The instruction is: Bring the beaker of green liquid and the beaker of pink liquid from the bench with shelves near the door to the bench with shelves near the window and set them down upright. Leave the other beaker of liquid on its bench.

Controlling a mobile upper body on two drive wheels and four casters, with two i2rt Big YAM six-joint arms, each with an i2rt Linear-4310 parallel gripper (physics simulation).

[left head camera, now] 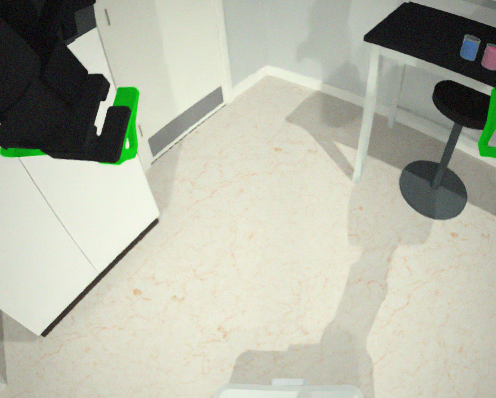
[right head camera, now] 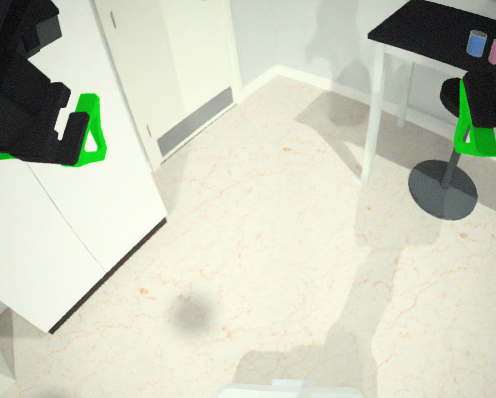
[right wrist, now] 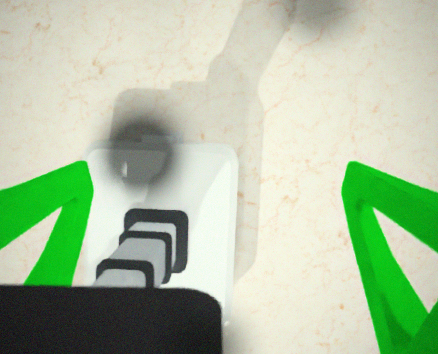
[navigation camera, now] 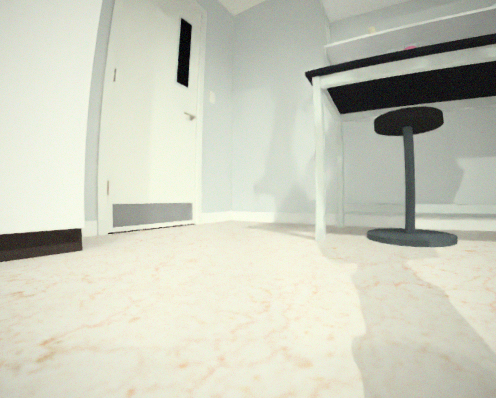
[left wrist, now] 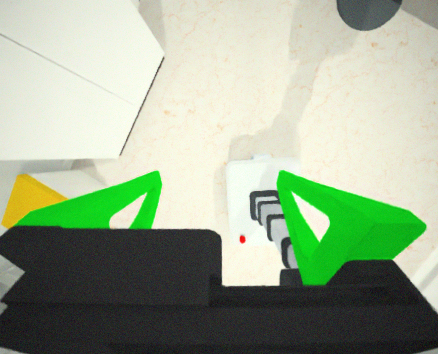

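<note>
A bench with a black top stands at the upper right, near the door. A beaker of blue liquid stands upright on it. A beaker of pink liquid stands just right of it, cut by the picture's edge; its top shows in the navigation camera. The beaker of green liquid does not show. My left gripper is open with nothing between its fingers. My right gripper is open and empty, above the floor and base. Both are far from the beakers.
A black stool stands before the bench. A white cabinet is at the left. A white door is behind it. A shelf hangs above the bench.
</note>
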